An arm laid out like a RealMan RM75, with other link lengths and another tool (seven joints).
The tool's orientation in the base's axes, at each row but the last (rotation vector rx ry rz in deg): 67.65 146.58 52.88; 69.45 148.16 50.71; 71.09 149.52 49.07; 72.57 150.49 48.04; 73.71 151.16 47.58; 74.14 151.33 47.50
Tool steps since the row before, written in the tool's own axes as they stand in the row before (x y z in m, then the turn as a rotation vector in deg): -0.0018 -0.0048 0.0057 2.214 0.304 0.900; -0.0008 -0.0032 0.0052 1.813 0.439 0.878; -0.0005 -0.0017 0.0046 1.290 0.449 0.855; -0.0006 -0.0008 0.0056 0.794 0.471 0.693; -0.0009 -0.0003 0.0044 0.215 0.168 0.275; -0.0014 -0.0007 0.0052 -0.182 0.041 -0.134
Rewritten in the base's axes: 0.0005 -0.0011 -0.0076 -0.934 2.197 -0.321; 0.0004 0.0001 -0.0061 -0.589 1.957 -0.269; 0.0008 0.0008 -0.0048 -0.248 1.562 -0.309; 0.0016 0.0016 -0.0052 0.036 1.131 -0.229; 0.0017 0.0011 -0.0040 0.065 0.364 -0.115; 0.0020 0.0008 -0.0050 0.105 -0.175 0.106
